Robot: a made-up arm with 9 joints. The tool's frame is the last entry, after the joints.
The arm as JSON. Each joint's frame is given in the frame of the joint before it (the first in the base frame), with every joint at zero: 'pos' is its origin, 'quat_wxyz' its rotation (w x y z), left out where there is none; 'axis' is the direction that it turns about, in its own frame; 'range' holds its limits. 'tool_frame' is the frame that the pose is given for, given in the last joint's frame.
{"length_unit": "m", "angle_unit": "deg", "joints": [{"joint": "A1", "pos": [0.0, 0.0, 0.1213], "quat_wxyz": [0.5, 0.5, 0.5, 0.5], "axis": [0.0, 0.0, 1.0], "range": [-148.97, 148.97]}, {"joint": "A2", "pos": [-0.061, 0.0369, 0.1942], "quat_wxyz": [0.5, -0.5, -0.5, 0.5], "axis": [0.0, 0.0, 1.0], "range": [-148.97, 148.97]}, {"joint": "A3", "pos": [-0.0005, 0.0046, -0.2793], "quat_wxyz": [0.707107, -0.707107, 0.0, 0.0], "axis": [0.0, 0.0, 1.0], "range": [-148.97, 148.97]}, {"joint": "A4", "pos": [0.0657, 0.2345, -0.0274], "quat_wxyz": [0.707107, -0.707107, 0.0, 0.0], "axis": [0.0, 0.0, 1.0], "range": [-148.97, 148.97]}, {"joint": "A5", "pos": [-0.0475, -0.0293, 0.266], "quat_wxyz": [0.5, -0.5, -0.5, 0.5], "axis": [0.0, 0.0, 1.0], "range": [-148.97, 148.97]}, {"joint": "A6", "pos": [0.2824, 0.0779, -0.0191], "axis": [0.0, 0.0, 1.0], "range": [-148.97, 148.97]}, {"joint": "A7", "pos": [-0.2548, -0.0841, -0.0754], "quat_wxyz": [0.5, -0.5, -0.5, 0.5], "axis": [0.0, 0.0, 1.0], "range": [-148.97, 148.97]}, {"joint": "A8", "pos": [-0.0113, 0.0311, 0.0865], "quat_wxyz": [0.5, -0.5, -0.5, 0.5], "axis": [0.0, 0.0, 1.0], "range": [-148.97, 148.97]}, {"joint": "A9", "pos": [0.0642, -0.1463, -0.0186], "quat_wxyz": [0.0, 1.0, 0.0, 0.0], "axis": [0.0, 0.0, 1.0], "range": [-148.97, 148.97]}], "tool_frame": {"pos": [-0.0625, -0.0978, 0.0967], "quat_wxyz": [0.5, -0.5, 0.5, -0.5]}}
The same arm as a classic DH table. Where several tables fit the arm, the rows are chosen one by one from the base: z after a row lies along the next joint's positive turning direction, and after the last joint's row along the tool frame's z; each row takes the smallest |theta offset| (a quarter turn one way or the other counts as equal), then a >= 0, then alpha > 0; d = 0 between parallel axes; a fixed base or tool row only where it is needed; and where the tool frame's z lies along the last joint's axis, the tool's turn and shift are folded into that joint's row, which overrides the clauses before.
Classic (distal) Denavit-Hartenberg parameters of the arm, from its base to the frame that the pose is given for. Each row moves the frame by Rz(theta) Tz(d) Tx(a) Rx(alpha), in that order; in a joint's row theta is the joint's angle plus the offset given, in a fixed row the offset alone. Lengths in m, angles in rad.
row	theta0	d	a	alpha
base (fixed)	1.5708	0.1213	0	1.5708
A1	1.5708	0.1942	0.0369	-1.5708
A2	0	-0.2183	-0.0005	-1.5708
A3	0	-0.0228	0.0657	-1.5708
A4	-1.5708	0.5005	0.0293	1.5708
A5	0.2692	0	-0.2929	0
A6	1.3016	-0.047	0.0841	1.5708
A7	-1.5708	0.3413	0.0311	-1.5708
A8	-1.1573	0	0.1598	3.1416
A9	0.4135	0.104	-0.0978	1.5708
tool (fixed)	3.1416	-0.0625	0	0
Joint limits (rad, base to tool): -2.6..2.6 -2.6..2.6 -2.6..2.6 -2.6..2.6 -2.6..2.6 -2.6..2.6 -2.6..2.6 -2.6..2.6 -2.6..2.6

